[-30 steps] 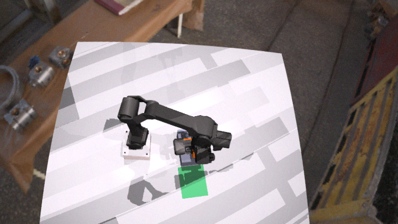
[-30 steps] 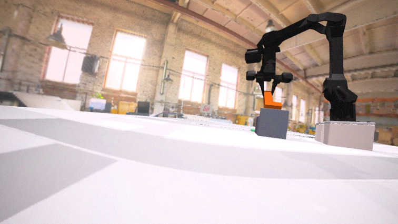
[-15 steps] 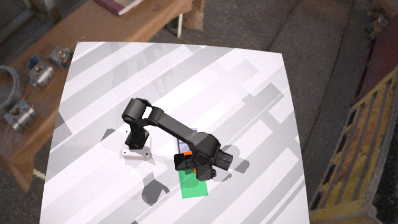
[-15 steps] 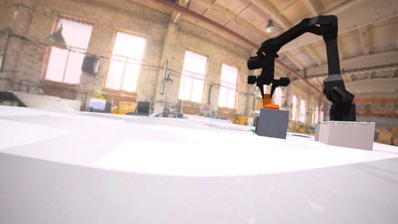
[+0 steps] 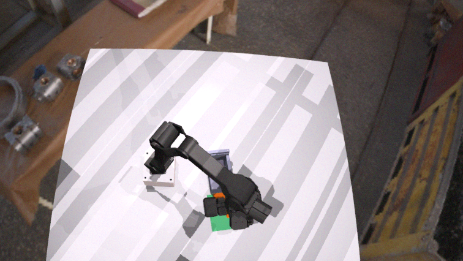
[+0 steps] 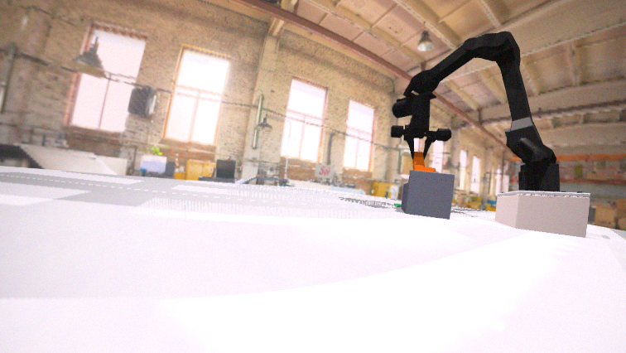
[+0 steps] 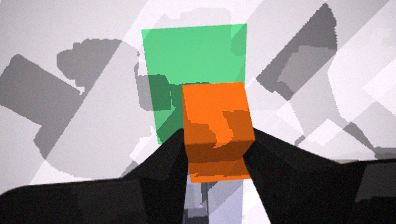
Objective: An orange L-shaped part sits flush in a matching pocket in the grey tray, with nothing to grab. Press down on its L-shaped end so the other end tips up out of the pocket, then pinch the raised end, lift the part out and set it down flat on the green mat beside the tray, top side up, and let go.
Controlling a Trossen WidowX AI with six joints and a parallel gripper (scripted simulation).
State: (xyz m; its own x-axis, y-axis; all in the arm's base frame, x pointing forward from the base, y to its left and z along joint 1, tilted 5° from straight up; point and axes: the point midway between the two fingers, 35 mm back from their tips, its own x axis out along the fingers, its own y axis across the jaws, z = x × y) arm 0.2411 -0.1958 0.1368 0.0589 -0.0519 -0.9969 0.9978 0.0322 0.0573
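My gripper tip is now 20 mm to the right of the green mat and 160 mm above it. From my gripper tip the other things lie so: orange L-shaped part 20 mm behind, 30 mm to the left, 30 mm below.
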